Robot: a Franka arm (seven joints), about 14 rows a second.
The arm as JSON. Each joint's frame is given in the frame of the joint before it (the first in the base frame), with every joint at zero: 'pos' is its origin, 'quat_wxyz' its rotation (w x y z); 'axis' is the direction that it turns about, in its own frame. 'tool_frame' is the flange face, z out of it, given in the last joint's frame.
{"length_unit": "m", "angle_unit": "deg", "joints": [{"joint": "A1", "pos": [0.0, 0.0, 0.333], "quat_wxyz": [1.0, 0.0, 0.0, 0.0], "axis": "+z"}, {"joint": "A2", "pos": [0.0, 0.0, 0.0], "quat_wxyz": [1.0, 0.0, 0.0, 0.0], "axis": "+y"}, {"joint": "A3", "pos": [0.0, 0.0, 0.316], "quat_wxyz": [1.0, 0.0, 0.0, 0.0], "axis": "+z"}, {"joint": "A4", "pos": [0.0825, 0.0, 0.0], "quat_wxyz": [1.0, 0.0, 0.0, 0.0], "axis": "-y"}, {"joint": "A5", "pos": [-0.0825, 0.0, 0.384], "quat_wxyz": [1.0, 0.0, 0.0, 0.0], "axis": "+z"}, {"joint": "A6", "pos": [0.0, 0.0, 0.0], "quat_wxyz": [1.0, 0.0, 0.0, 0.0], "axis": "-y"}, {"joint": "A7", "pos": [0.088, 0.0, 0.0], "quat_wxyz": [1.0, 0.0, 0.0, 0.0], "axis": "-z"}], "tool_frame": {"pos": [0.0, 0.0, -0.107], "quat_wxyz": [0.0, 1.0, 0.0, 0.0]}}
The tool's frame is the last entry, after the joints.
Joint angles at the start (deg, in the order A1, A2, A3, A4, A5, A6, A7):
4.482, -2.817, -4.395, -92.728, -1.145, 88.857, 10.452
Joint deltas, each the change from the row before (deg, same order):
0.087, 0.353, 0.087, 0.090, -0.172, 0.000, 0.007
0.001, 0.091, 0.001, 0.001, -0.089, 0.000, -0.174
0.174, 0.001, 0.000, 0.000, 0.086, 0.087, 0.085
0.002, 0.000, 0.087, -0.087, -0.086, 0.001, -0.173
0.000, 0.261, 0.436, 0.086, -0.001, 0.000, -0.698
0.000, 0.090, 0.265, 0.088, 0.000, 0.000, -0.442
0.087, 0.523, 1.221, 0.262, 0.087, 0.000, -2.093
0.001, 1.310, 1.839, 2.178, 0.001, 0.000, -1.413
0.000, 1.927, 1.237, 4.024, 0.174, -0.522, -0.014
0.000, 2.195, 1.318, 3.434, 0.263, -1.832, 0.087
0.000, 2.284, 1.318, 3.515, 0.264, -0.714, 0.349
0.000, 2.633, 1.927, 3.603, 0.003, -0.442, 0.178
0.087, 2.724, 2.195, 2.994, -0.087, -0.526, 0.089
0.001, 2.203, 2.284, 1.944, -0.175, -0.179, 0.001
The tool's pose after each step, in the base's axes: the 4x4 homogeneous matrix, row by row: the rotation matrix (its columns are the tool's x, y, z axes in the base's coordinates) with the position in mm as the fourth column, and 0 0 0 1 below. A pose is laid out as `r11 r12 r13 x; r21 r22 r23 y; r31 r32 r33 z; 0 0 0 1`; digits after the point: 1 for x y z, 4 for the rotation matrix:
0.9840 -0.1769 -0.0230 538.7; -0.1773 -0.9840 -0.0199 -0.9; -0.0191 0.0236 -0.9995 624.5; 0 0 0 1
0.9845 -0.1738 -0.0246 539.1; -0.1743 -0.9845 -0.0215 -1.1; -0.0204 0.0255 -0.9995 623.7; 0 0 0 1
0.9848 -0.1723 -0.0230 539.3; -0.1727 -0.9848 -0.0201 0.7; -0.0192 0.0238 -0.9995 623.8; 0 0 0 1
0.9855 -0.1677 -0.0245 539.2; -0.1683 -0.9855 -0.0217 1.4; -0.0205 0.0255 -0.9995 623.1; 0 0 0 1
0.9886 -0.1481 -0.0273 540.6; -0.1487 -0.9886 -0.0226 5.7; -0.0237 0.0264 -0.9994 621.4; 0 0 0 1
0.9903 -0.1359 -0.0272 541.0; -0.1366 -0.9904 -0.0230 8.3; -0.0238 0.0265 -0.9994 621.3; 0 0 0 1
0.9966 -0.0768 -0.0312 543.4; -0.0776 -0.9967 -0.0234 21.3; -0.0293 0.0257 -0.9992 618.5; 0 0 0 1
0.9997 -0.0206 -0.0152 550.1; -0.0209 -0.9995 -0.0242 39.6; -0.0147 0.0245 -0.9996 623.8; 0 0 0 1
0.9999 0.0005 0.0123 559.3; 0.0008 -0.9998 -0.0184 52.6; 0.0123 0.0185 -0.9998 637.3; 0 0 0 1
0.9998 0.0218 0.0017 566.5; 0.0218 -0.9997 -0.0127 66.3; 0.0014 0.0128 -0.9999 640.9; 0 0 0 1
0.9992 0.0385 0.0098 575.7; 0.0385 -0.9993 -0.0029 80.0; 0.0097 0.0033 -0.9999 645.4; 0 0 0 1
0.9975 0.0680 0.0180 585.7; 0.0679 -0.9977 0.0069 98.6; 0.0185 -0.0057 -0.9998 647.2; 0 0 0 1
0.9945 0.1044 0.0122 594.8; 0.1042 -0.9944 0.0171 120.0; 0.0139 -0.0157 -0.9998 642.6; 0 0 0 1
0.9899 0.1414 0.0029 601.0; 0.1413 -0.9896 0.0270 140.5; 0.0067 -0.0263 -0.9996 635.3; 0 0 0 1

